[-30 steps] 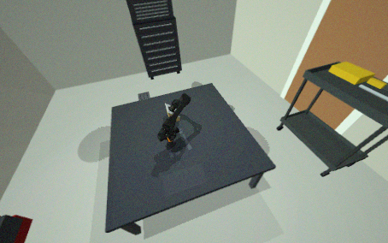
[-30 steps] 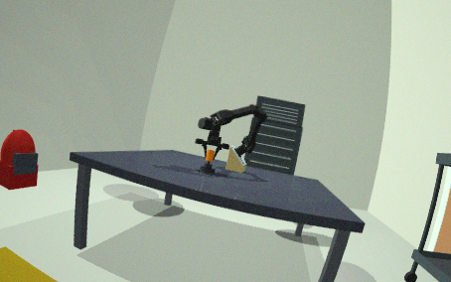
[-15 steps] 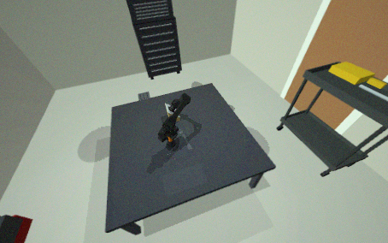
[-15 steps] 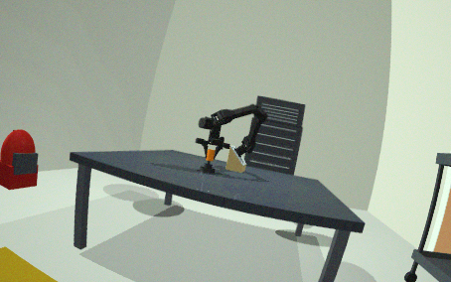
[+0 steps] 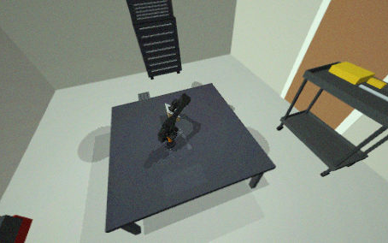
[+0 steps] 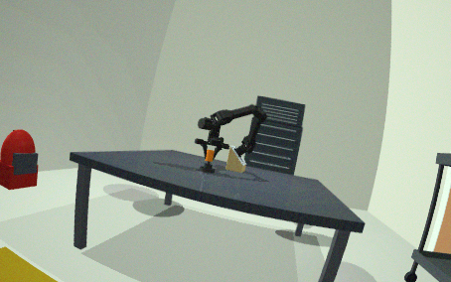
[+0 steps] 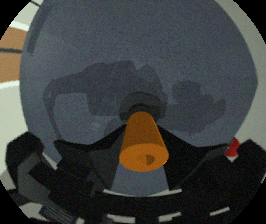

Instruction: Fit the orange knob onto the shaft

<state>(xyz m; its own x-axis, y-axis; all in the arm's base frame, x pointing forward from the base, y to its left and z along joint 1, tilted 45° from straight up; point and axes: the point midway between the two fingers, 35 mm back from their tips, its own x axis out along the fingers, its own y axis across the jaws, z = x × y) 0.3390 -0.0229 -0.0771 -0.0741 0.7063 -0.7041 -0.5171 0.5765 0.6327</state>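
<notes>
Right now my gripper tip is 2 cm below the orange knob. The rest, counted from my gripper tip: dark shaft fixture 4 cm below.
</notes>
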